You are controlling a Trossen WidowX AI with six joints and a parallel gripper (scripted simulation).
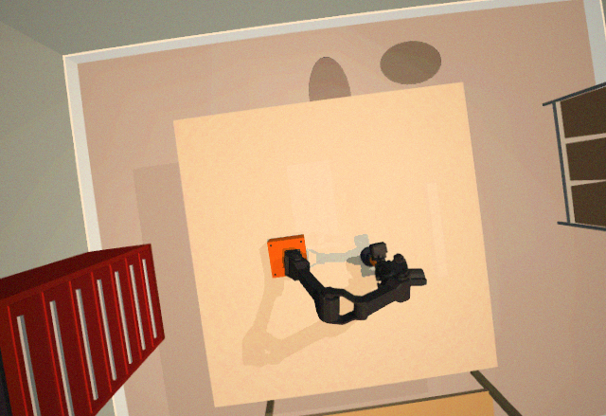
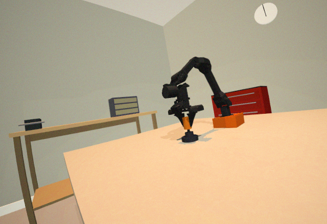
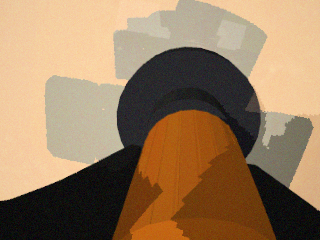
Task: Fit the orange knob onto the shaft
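My gripper tip is 2 cm below the orange knob. Also, from my gripper tip: dark round pedestal 4 cm below.
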